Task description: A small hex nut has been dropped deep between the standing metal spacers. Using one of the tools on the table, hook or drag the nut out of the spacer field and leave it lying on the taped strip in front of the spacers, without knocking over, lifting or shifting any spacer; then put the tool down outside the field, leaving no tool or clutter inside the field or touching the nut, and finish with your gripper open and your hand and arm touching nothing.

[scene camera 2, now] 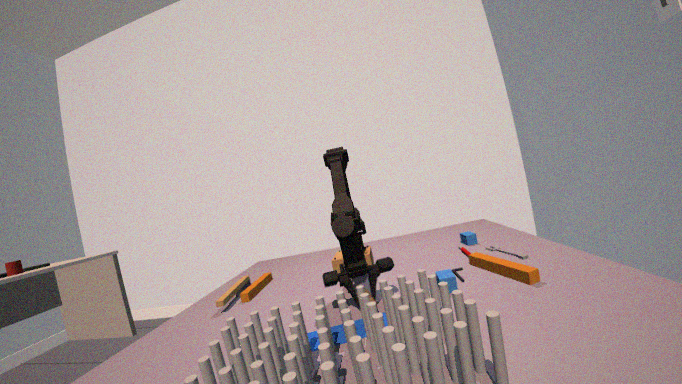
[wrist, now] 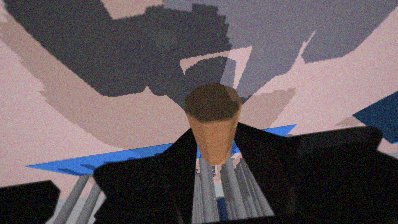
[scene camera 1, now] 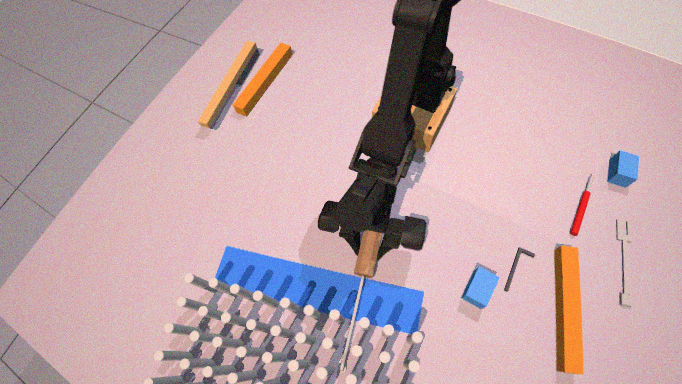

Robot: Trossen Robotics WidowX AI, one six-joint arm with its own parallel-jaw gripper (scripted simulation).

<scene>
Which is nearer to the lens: the long orange bar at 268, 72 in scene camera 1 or the blue cube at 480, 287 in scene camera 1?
The blue cube.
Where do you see a blue taped strip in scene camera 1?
At 324, 290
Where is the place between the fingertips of my gripper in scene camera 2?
At 367, 305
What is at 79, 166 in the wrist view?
A blue taped strip.
</scene>
